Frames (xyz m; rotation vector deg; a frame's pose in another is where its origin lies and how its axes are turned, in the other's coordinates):
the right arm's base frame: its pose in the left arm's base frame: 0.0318 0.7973 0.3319 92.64 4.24 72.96
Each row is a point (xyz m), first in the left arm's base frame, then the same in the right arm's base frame.
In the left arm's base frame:
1: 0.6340 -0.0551 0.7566
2: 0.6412 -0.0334 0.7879
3: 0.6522 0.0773 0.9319
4: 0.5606 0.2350 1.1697
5: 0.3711 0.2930 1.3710
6: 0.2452 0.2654 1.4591
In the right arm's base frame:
1: 0.0515 0.4030 1.0510
2: 0.0887 0.4119 1.0449
3: 0.2567 0.4591 0.9933
4: 0.4715 0.6042 0.8428
5: 0.5601 0.8189 0.6819
6: 0.5490 0.9592 0.6145

